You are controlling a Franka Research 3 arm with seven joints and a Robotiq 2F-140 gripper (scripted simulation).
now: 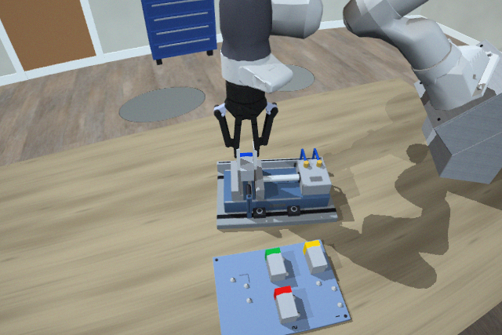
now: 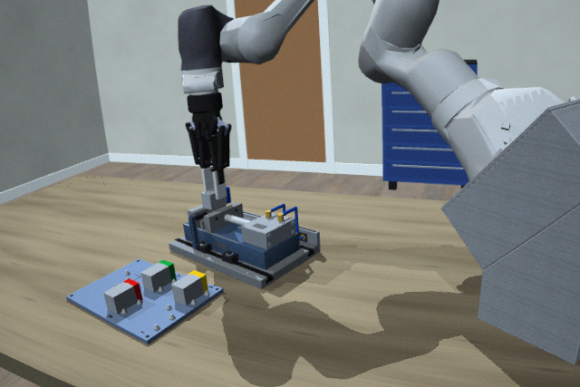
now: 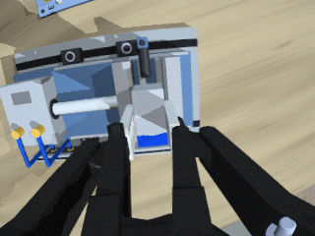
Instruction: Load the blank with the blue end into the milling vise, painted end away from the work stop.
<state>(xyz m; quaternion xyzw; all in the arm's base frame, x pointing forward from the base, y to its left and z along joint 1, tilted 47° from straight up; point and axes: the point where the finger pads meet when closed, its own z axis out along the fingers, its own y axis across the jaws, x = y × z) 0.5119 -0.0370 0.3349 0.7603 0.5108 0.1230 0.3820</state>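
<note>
Right now the blue-ended blank is 40 mm below my hand. The rest, counted from my hand: hosed jaw block: 140 mm behind, 100 mm to the left, 70 mm below; then fixed jaw: 30 mm ahead, 10 mm to the right, 70 mm below; then work stop rod: 30 mm ahead, 40 mm to the left, 60 mm below.
</note>
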